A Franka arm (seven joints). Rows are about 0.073 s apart.
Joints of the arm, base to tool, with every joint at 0 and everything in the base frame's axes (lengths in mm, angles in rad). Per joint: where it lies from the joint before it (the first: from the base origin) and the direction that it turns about. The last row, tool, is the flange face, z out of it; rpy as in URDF.
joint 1: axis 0 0 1 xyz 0 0 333
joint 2: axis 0 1 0 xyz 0 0 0
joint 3: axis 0 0 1 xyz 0 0 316
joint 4: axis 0 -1 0 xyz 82.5 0 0
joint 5: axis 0 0 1 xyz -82.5 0 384
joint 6: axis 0 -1 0 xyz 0 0 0
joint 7: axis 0 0 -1 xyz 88 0 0
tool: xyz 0 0 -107 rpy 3.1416 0 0
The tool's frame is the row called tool.
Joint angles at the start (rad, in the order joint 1, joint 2, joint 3, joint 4, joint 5, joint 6, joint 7):
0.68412 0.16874 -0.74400 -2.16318 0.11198 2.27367 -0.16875
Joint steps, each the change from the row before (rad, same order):
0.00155 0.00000 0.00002 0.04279 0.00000 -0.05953 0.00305
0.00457 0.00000 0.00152 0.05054 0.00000 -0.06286 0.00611
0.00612 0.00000 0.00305 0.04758 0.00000 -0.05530 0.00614
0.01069 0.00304 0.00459 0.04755 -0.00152 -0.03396 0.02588
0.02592 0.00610 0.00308 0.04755 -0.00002 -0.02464 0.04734
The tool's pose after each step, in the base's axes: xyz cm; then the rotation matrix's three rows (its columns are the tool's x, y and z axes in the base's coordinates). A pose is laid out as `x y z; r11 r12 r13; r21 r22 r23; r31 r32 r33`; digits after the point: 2 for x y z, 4 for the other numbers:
55.70 -2.28 35.09; 0.9986 0.0446 -0.0290; 0.0440 -0.9988 -0.0229; -0.0300 0.0216 -0.9993
56.43 -1.69 36.76; 0.9979 0.0490 -0.0412; 0.0483 -0.9987 -0.0183; -0.0421 0.0162 -0.9990
57.08 -0.93 38.39; 0.9972 0.0563 -0.0491; 0.0557 -0.9983 -0.0147; -0.0498 0.0119 -0.9987
57.88 0.19 40.09; 0.9980 0.0511 -0.0383; 0.0505 -0.9986 -0.0166; -0.0391 0.0147 -0.9991
58.69 2.16 41.76; 0.9991 0.0375 -0.0200; 0.0371 -0.9991 -0.0201; -0.0208 0.0193 -0.9996

